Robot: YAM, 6 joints.
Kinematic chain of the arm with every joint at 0, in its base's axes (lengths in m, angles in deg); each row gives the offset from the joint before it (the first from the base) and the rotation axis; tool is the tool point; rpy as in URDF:
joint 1: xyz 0 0 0.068 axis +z
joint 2: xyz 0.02 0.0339 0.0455 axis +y
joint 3: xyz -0.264 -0.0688 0 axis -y
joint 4: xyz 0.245 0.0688 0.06 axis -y
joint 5: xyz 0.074 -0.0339 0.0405 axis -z
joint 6: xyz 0.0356 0 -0.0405 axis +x
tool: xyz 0 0 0 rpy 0 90 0
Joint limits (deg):
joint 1: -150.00..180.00
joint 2: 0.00..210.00
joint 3: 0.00..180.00
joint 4: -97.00..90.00
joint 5: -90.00..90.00
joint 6: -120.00..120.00
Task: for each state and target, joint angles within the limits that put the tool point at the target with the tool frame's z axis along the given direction. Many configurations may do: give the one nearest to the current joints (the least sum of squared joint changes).
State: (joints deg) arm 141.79 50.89 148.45 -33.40 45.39 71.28
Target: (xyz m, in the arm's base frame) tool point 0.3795 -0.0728 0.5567 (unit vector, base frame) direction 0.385 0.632 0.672
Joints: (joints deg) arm 165.40 36.17 152.52 -8.75 45.15 71.28
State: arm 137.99 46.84 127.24 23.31 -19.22 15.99
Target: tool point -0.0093 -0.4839 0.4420 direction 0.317 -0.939 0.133
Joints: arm 87.38 27.18 143.63 55.36 21.07 15.99
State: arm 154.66 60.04 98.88 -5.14 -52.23 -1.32
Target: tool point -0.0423 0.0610 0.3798 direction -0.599 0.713 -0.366
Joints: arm 120.50 29.89 60.11 -51.95 -8.87 -1.32
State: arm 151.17 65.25 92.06 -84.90 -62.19 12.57
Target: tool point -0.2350 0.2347 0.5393 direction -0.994 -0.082 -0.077
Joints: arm 130.03 98.11 128.91 -38.40 -54.44 12.57
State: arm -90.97 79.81 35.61 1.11 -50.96 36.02
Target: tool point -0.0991 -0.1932 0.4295 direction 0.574 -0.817 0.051
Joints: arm -126.07 60.17 63.37 5.78 -70.94 36.02
